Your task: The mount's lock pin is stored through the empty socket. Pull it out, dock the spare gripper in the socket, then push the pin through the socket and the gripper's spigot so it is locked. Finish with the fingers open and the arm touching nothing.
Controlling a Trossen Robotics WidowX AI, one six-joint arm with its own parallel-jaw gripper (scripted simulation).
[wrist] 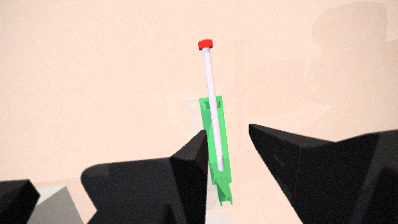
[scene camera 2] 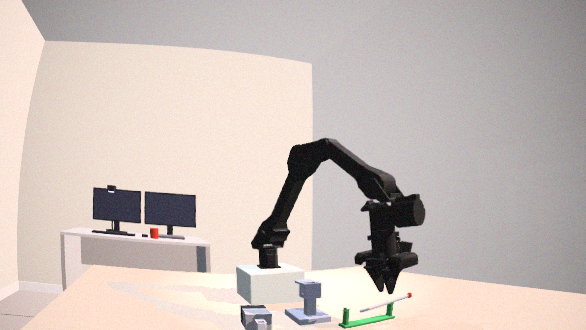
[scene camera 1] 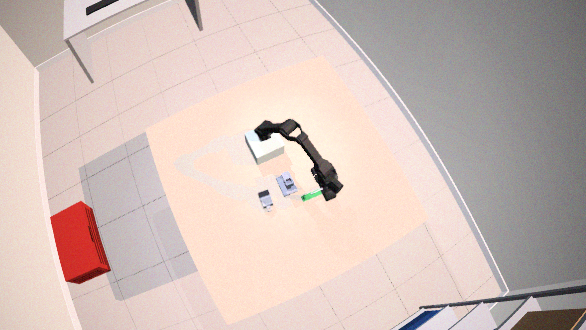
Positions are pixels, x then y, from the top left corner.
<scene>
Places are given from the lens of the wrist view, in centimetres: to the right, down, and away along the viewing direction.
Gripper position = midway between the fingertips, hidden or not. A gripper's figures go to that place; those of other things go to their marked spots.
gripper (wrist: pixel 227 131): 2, 2, 10
lock pin (wrist: pixel 205 45): 1, -6, 11
rack (wrist: pixel 222 179): 4, 10, 18
The marked spots on the rack and the lock pin are 18 cm apart.
</scene>
